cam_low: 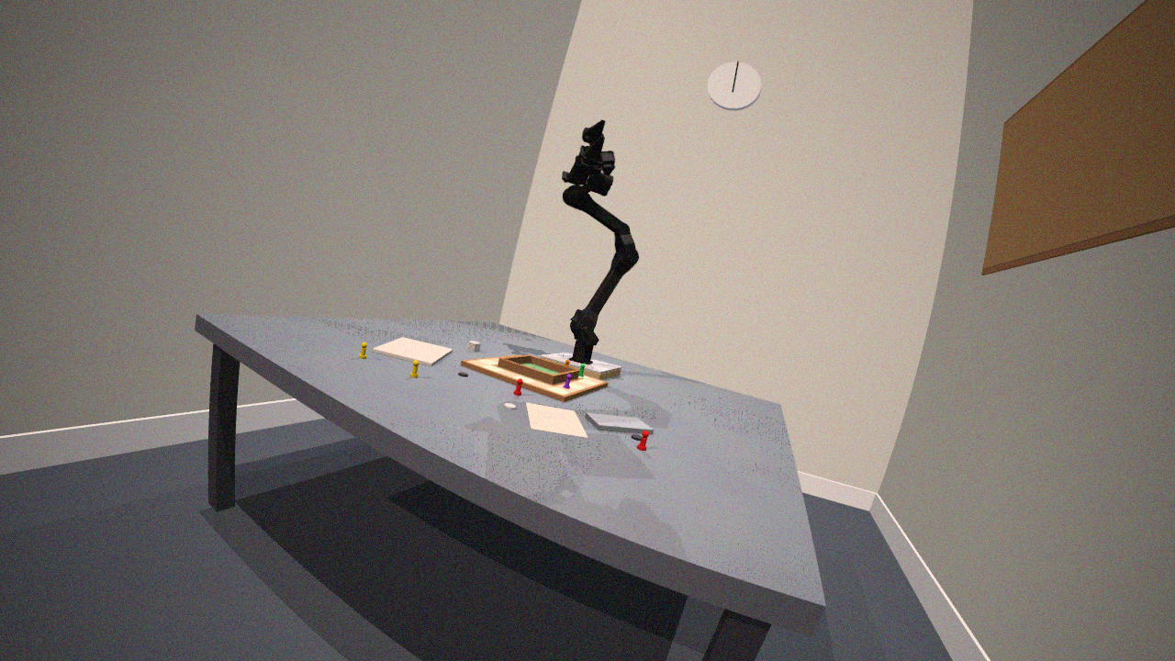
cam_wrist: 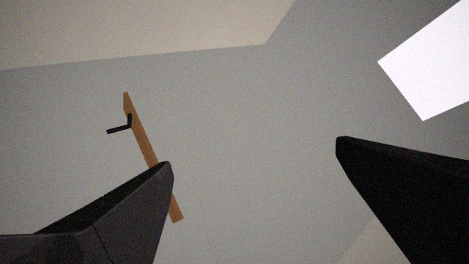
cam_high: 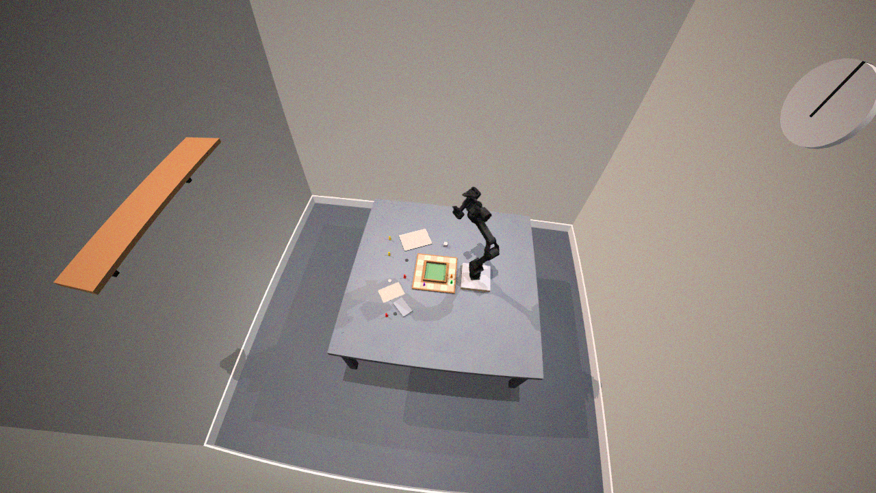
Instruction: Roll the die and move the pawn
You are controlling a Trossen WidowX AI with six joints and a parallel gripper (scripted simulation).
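Now: gripper tip 1 cm past the white die, 23 cm to the left of it and 68 cm above it. Round my gripper tip: green tray: 8 cm ahead, 69 cm below; then orange pawn: 2 cm behind, 5 cm to the left, 67 cm below; then green pawn: 2 cm behind, 9 cm to the left, 67 cm below.
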